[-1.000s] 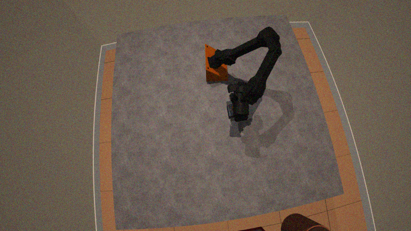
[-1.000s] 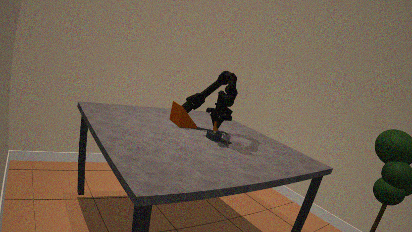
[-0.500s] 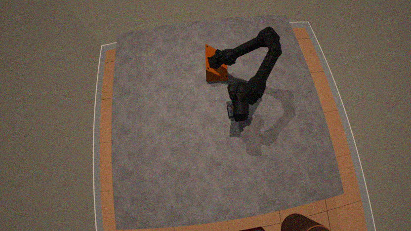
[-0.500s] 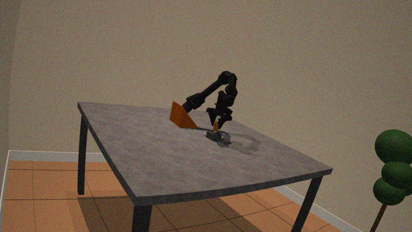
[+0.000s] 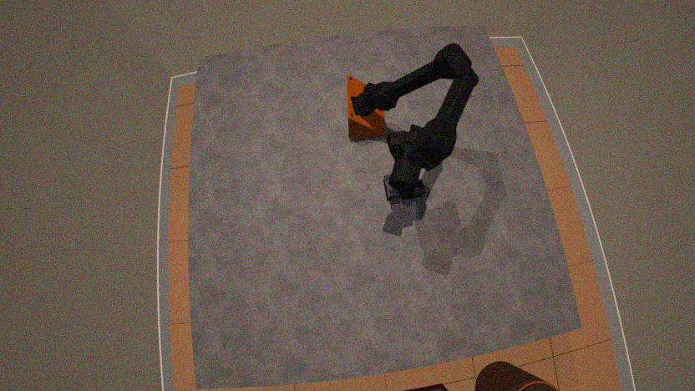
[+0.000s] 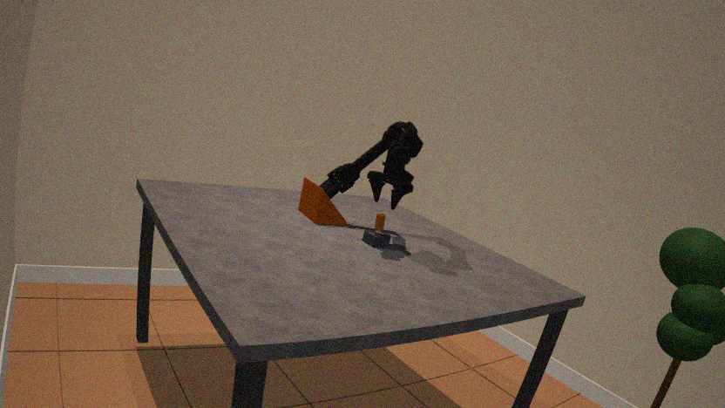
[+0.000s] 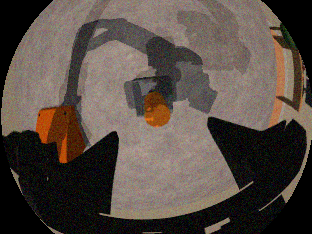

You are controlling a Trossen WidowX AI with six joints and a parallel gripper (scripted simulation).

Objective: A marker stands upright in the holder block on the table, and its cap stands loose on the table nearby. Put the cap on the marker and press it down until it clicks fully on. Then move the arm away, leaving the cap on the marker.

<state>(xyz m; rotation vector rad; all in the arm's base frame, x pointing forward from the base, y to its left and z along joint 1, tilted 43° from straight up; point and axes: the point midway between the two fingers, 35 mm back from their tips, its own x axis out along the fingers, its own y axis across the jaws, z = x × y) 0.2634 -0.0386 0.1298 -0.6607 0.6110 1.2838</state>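
Now: the orange cap 60 mm below my gripper tip. Also, from my gripper tip: dark grey holder block: 120 mm below.
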